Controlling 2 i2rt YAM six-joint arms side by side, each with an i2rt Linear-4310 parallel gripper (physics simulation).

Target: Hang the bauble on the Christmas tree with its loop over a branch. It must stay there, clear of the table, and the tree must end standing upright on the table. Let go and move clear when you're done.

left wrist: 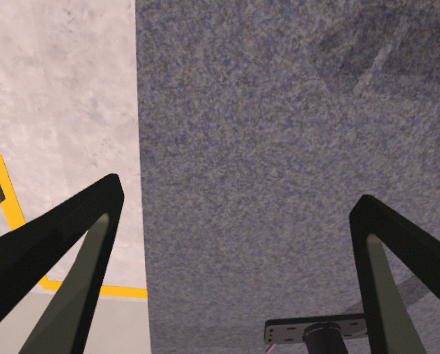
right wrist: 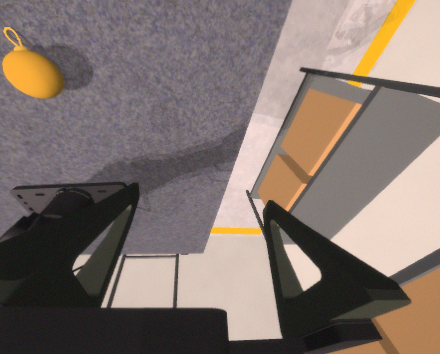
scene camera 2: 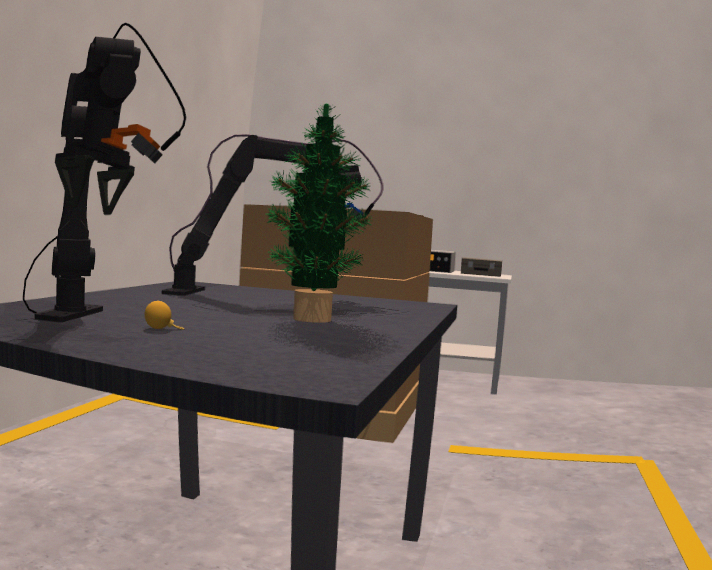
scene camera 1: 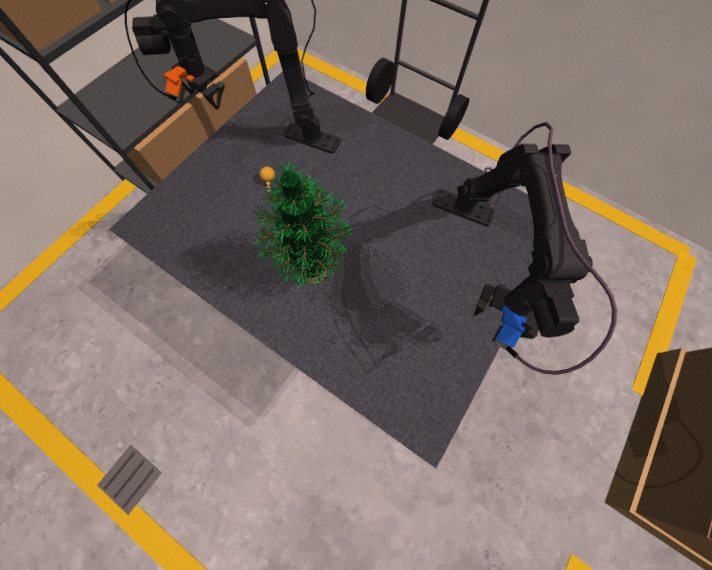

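Note:
The orange-yellow bauble lies on the dark table, its small loop lying toward the tree side. The green Christmas tree stands upright on its wooden base. My right gripper is open and empty, high at the upper left of scene camera 1, well apart from the bauble. My left gripper is open and empty above the table's right part in scene camera 1. The tree hides much of the left arm's end in scene camera 2.
A shelf rack with cardboard boxes stands beside the table at the upper left of scene camera 1, under the right gripper. A hand truck stands behind the table. A large brown box stands at the lower right.

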